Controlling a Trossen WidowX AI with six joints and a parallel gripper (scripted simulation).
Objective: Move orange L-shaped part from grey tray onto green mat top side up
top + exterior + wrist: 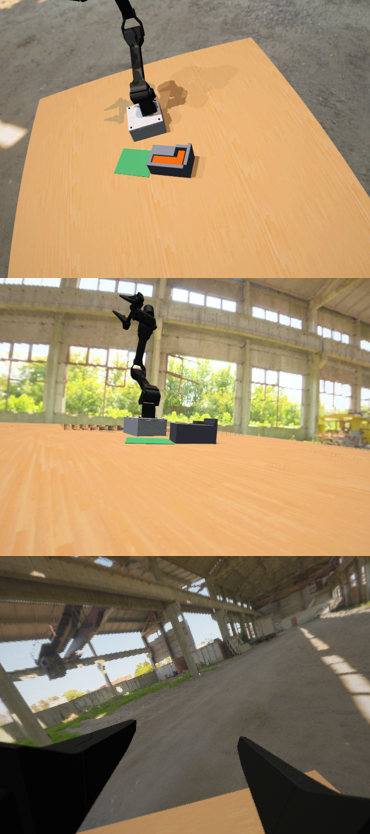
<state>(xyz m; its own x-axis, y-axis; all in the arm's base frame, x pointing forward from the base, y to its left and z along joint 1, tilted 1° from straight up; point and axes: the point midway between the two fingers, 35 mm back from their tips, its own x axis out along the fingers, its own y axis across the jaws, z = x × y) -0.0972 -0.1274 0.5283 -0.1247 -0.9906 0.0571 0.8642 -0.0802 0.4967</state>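
Now: the orange L-shaped part 370 mm ahead of my gripper tip, 190 mm to the left of it and 550 mm below it. From my gripper tip the other things lie so: green mat: 290 mm ahead, 40 mm to the left, 620 mm below.
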